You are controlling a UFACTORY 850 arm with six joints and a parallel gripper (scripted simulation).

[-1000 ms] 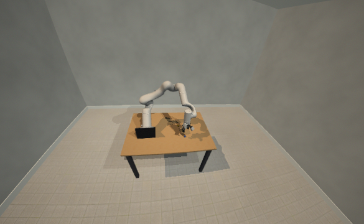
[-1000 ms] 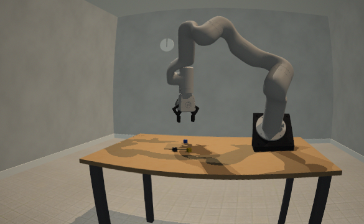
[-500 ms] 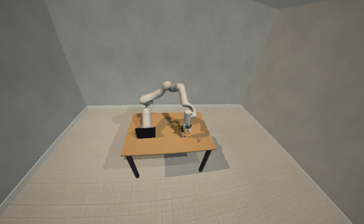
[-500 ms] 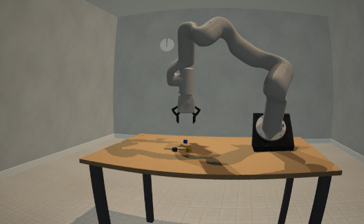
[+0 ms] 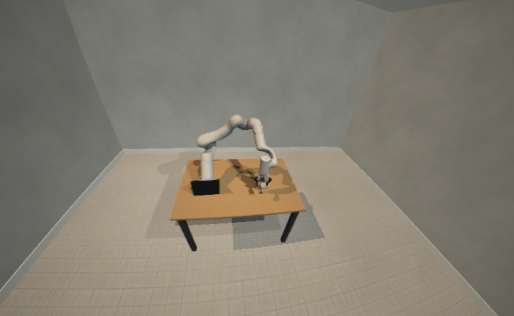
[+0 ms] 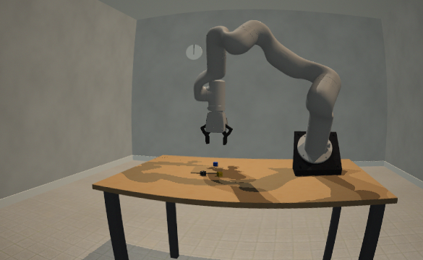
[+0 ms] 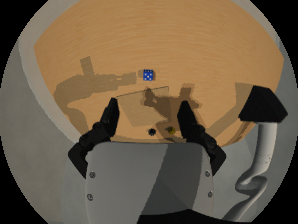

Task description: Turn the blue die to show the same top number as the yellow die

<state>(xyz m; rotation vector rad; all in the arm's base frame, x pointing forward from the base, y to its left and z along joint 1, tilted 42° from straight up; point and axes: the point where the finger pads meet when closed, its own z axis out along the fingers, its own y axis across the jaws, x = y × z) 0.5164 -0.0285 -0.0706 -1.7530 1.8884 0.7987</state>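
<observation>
Right now my hand is 110 mm above the blue die. Also, from my hand: yellow die 80 mm behind, 220 mm to the left, 110 mm below; black die 220 mm to the left, 110 mm below; tan mat 10 mm ahead, 120 mm to the left, 120 mm below.
</observation>
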